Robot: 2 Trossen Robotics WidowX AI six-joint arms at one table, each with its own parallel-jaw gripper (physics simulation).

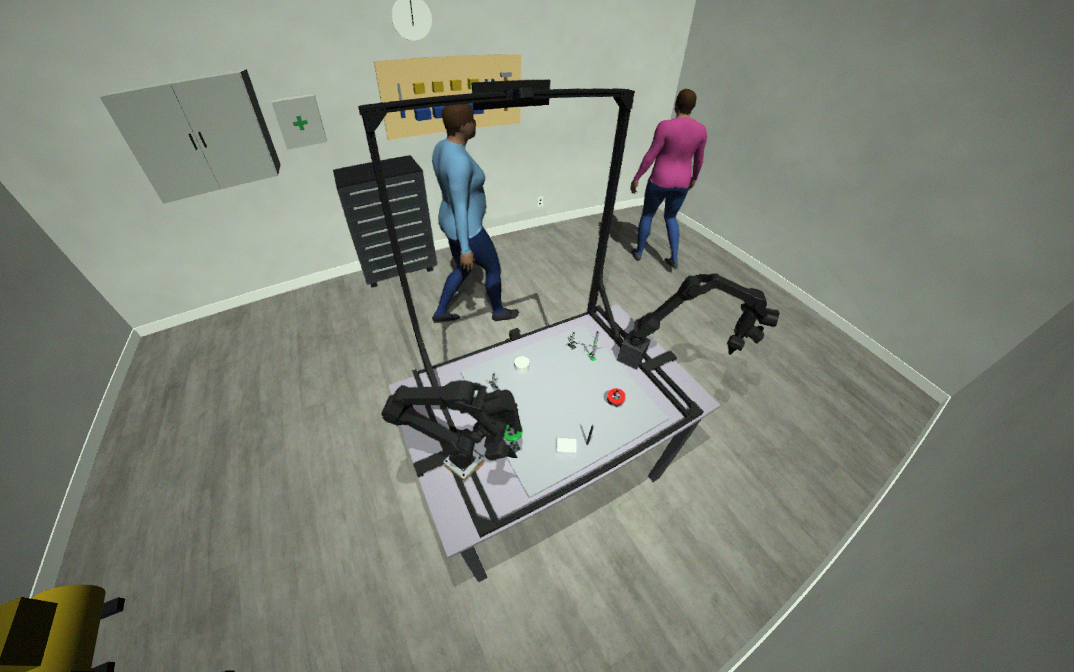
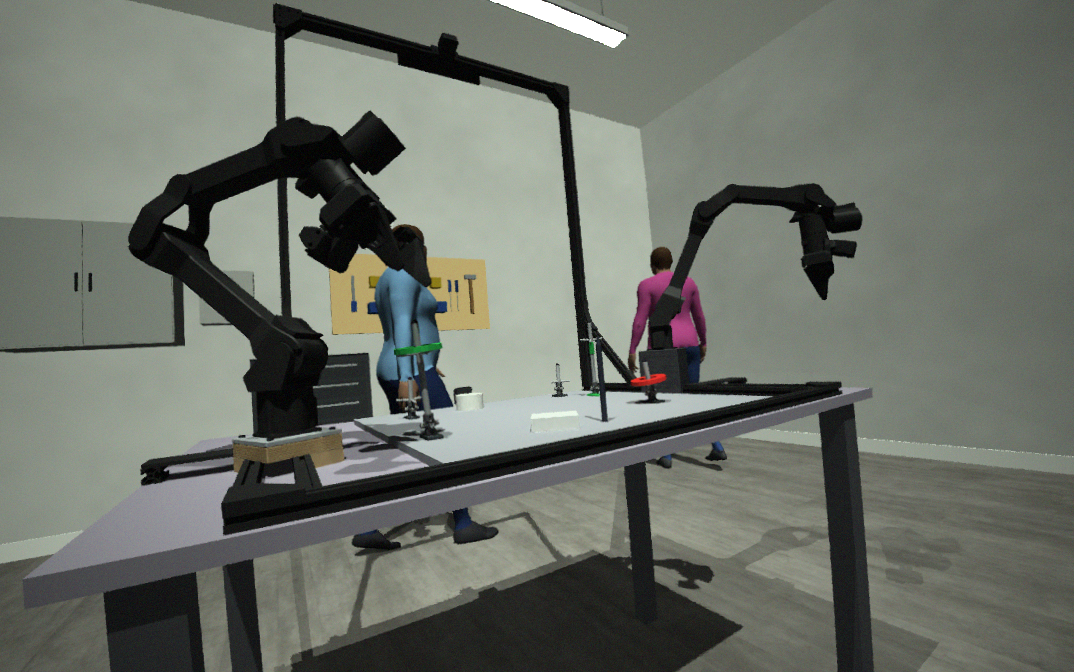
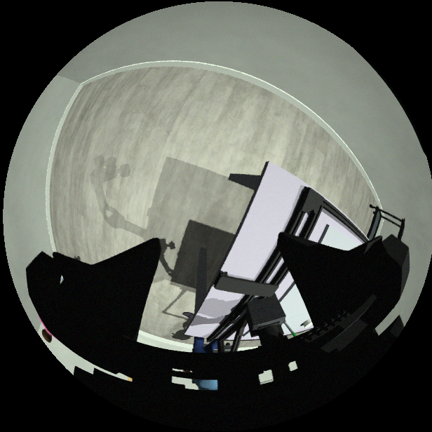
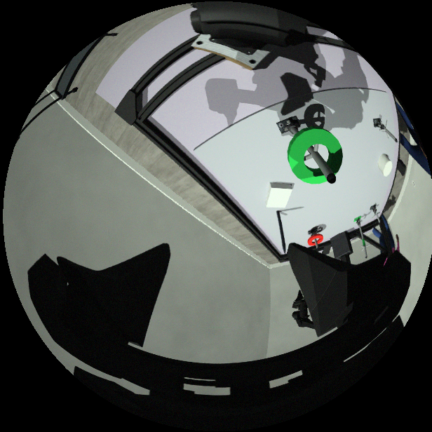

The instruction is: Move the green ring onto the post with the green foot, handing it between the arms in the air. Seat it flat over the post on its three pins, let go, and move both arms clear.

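Places are measured from the left arm's base along level axes (x ahead, y left, z up), in millimetres.
Pixels of known places: left gripper, fingertip midpoint: [image 1: 732, 347] [image 2: 823, 298]; right gripper, fingertip midpoint: [image 1: 518, 444] [image 2: 416, 277]; left arm's base, link origin: [image 1: 636, 341] [image 2: 662, 349]; right arm's base, link origin: [image 1: 463, 459] [image 2: 287, 433].
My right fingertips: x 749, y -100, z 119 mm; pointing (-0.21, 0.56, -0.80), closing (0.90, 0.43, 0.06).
Ahead of a thing's pixels: the offset from my right fingertips to its top centre. "*": to the spot under its first point.
The green ring @[65 mm back, 74 mm right, 79 mm down] [image 1: 513, 435] [image 2: 418, 348] [image 4: 296, 155] sits around a tall dark-footed post near the right arm, raised above the table. The post with the green foot @[* 623 mm back, 41 mm right, 125 mm down] [image 1: 595, 345] [image 2: 593, 368] [image 4: 363, 235] stands upright at the far right of the table, near the left arm's base. My right gripper [image 1: 510, 454] [image 2: 426, 278] [image 4: 231, 250] is open and empty, tilted, above the green ring and apart from it. My left gripper [image 1: 733, 349] [image 2: 823, 295] [image 3: 219, 242] is open and empty, out beyond the table's right side, high over the floor.
A red ring @[469 mm back, 143 mm left, 168 mm down] [image 1: 622, 400] [image 2: 639, 381] sits on a short post. A white box @[184 mm back, 82 mm left, 203 mm down] [image 1: 566, 445] [image 2: 554, 421], a white cylinder @[408 mm back, 275 mm right, 188 mm down] [image 1: 521, 363] [image 2: 469, 401], a dark upright rod @[241 mm back, 140 mm left, 83 mm down] [image 2: 602, 380] and small posts stand around. A black frame @[* 904 mm back, 195 mm right, 467 mm up] [image 1: 613, 182] [image 2: 571, 206] spans the table. Two people are behind.
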